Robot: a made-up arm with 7 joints.
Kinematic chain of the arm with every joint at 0, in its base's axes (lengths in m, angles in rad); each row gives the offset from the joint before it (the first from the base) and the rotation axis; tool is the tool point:
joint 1: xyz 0 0 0.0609 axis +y
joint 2: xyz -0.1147 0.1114 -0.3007 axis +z
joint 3: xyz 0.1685 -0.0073 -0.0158 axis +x
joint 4: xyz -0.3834 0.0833 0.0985 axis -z
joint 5: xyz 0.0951 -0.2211 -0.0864 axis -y
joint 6: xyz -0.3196 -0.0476 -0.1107 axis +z
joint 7: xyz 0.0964 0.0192 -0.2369 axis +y
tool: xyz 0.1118 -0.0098 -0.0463
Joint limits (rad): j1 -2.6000..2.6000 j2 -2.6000..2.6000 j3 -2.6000..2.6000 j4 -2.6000..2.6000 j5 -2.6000..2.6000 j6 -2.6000..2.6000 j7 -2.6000..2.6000
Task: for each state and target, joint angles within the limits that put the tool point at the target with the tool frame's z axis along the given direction. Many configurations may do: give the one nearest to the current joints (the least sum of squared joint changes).
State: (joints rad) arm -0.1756 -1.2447 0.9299 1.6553 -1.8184 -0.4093 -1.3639
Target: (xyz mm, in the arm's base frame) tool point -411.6 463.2 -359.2 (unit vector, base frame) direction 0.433 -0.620 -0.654
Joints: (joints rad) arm -0.9365 -0.9581 1.3003 1.9427 -1.8795 -0.8636 -1.0054
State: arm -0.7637 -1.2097 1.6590 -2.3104 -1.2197 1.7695 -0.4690
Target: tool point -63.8 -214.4 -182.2 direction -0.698 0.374 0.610
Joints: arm -0.1868 -0.3178 1.1583 -2.6000 -1.3473 1.8459 -0.3086
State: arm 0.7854 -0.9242 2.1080 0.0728 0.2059 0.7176 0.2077
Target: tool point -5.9 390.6 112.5 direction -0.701 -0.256 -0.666
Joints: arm 0.1295 -0.9177 2.6000 -0.1070 0.3204 0.8212 0.2450
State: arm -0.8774 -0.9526 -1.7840 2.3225 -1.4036 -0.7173 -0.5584
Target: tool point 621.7 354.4 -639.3 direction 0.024 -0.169 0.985
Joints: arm -1.1268 -1.2407 -1.8892 2.4157 -0.9369 -1.0328 -1.1164
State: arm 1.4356 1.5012 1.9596 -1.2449 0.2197 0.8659 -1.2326
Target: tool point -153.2 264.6 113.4 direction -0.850 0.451 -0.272
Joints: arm 0.5944 0.5796 2.1624 -1.1628 0.6702 0.2096 -1.0866
